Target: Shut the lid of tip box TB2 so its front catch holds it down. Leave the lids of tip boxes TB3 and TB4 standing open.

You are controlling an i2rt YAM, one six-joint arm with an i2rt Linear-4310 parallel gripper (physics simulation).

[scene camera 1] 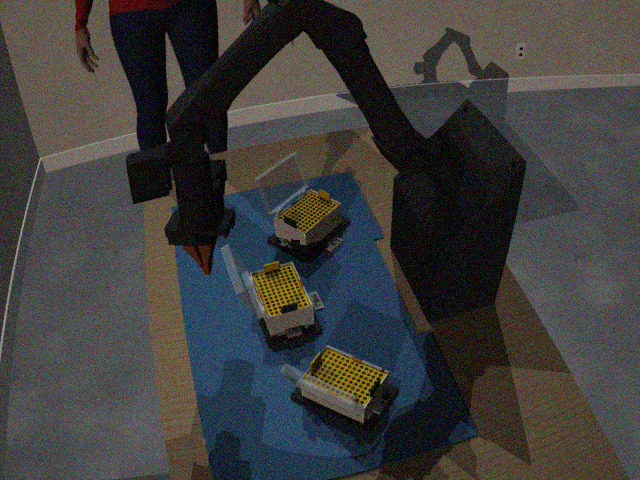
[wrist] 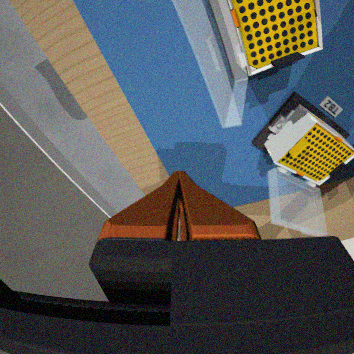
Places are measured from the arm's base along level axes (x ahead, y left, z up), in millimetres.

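Where they show: gripper, fingertip midpoint: (scene camera 1: 208, 272) (wrist: 178, 178); arm's base, origin of the base link: (scene camera 1: 452, 172).
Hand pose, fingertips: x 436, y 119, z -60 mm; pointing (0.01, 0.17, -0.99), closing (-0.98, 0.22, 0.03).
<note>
Things, the pixels of their centre, and the offset from my fingertips. Level surfaces: height alone.
- Tip box TB4, body centre: (scene camera 1: 280, 287) 130 mm down, 112 mm back, 74 mm right
- Tip box TB3, body centre: (scene camera 1: 345, 374) (wrist: 319, 159) 130 mm down, 199 mm back, 139 mm left
- blue mat, its level: 195 mm down
- wooden table, its level: 197 mm down
Tip box TB2 (scene camera 1: 308, 217) (wrist: 315, 147) stands at the back of the mat with a yellow rack; its clear lid (scene camera 1: 281, 183) (wrist: 297, 205) stands open on the side away from its label. Tip box TB4 (scene camera 1: 283, 294) (wrist: 280, 32) stands in the middle, its clear lid (scene camera 1: 232, 268) (wrist: 202, 55) open and tilted to the left. Tip box TB3 (scene camera 1: 345, 379) is nearest the front, its lid (scene camera 1: 293, 373) open. My gripper (scene camera 1: 208, 271) (wrist: 178, 178) is shut and empty, fingers pointing down, above the mat's left side, left of TB4's lid and apart from all the boxes.
The blue mat (scene camera 1: 206, 330) (wrist: 135, 75) lies on a wooden table (scene camera 1: 156, 289) (wrist: 90, 55). The arm's big dark base (scene camera 1: 454, 227) stands at the table's right side. A person (scene camera 1: 170, 62) stands behind the table at the back left.
</note>
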